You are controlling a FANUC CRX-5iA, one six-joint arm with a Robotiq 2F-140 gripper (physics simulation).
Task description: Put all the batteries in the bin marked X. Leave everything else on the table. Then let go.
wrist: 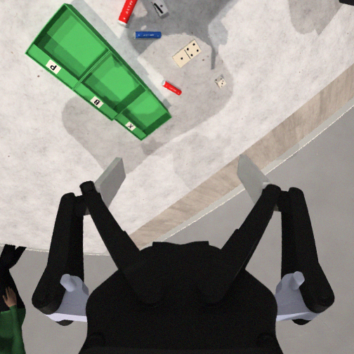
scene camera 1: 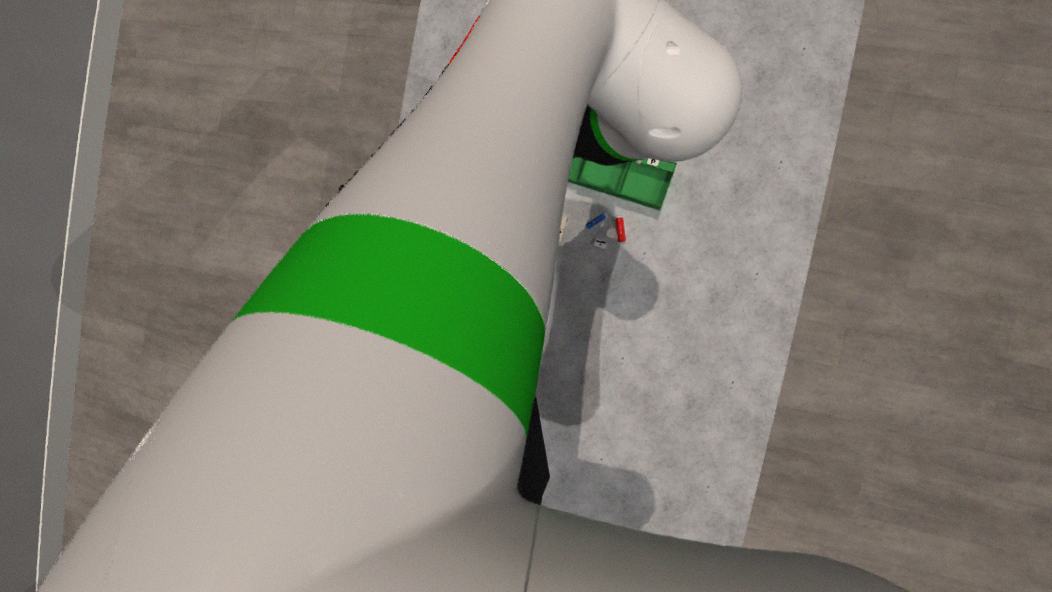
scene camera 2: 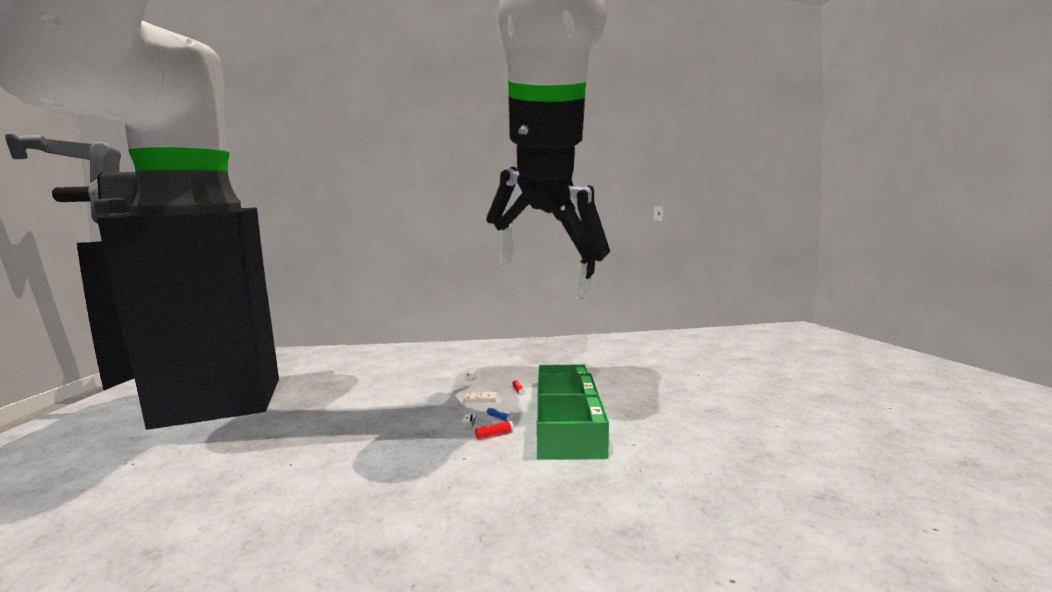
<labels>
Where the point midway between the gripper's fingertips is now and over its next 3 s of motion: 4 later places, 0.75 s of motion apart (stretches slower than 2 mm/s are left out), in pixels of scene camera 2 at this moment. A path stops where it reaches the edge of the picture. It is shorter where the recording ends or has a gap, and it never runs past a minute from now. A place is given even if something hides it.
My gripper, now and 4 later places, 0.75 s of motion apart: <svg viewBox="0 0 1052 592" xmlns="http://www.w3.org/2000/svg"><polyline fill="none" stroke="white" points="542,277 541,214 542,214 533,234 499,319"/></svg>
</labels>
